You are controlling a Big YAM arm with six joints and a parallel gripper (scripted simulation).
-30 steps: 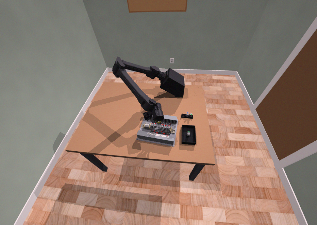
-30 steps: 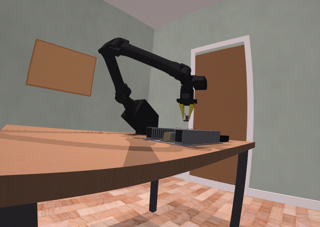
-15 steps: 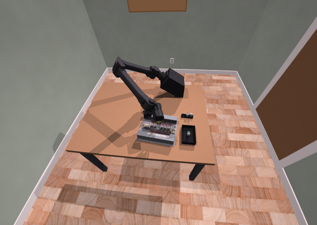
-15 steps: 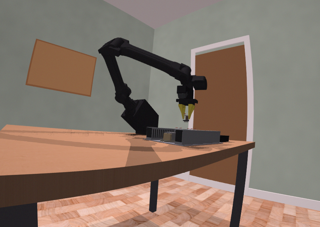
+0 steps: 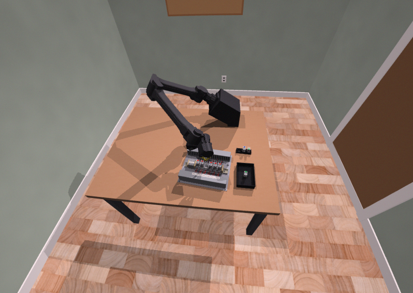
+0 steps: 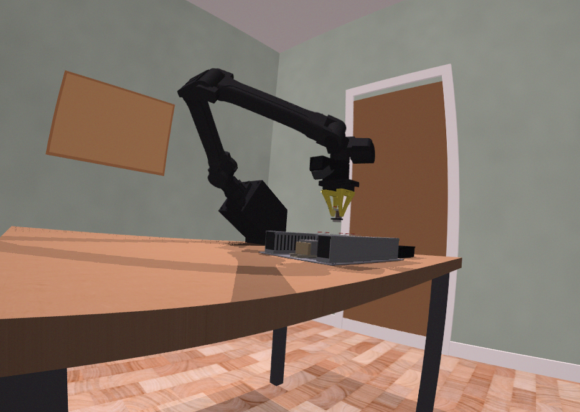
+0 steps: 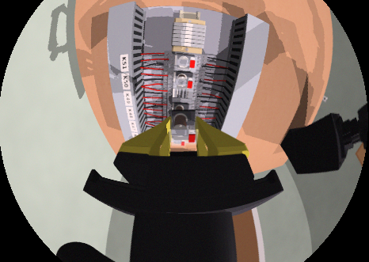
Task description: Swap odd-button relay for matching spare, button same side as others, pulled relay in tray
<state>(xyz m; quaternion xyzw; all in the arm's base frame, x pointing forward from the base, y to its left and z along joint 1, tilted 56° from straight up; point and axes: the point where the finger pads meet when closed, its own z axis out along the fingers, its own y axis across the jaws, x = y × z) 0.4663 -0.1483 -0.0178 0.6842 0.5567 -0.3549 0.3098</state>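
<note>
The grey relay panel is 1 cm to the right of my hand and 12 cm below it. From my hand the other things lie so: black tray: 7 cm ahead, 25 cm to the left, 11 cm below.
</note>
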